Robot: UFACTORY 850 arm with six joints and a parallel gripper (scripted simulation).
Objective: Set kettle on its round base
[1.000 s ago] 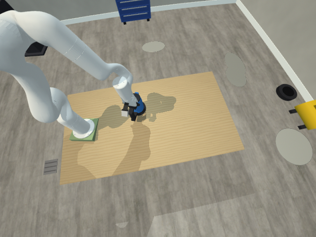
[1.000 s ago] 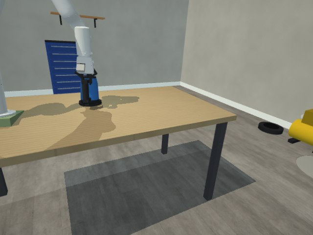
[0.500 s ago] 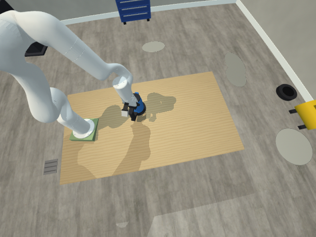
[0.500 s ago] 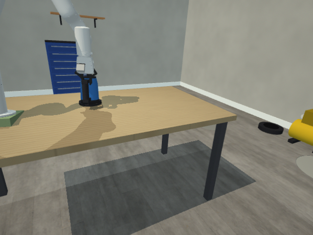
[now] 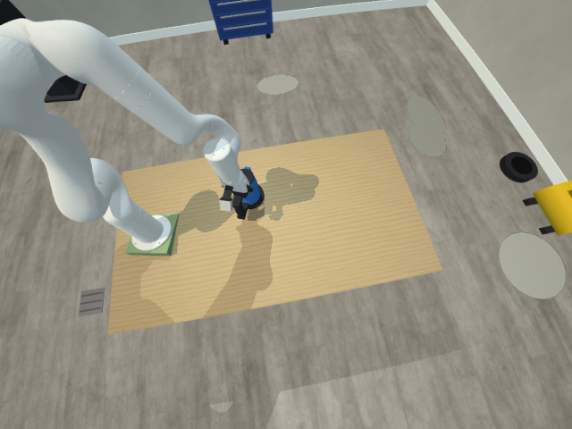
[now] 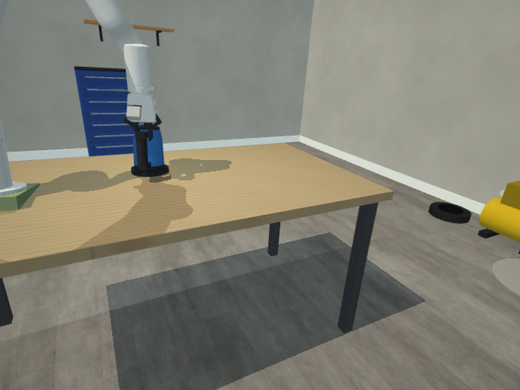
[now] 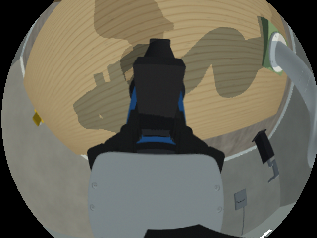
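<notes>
Now: hand 50 mm above the blue kettle, 30 mm to the right of it and 10 mm short of it. Round my hand: round black base (160 mm below, 60 mm to the left, 10 mm ahead).
</notes>
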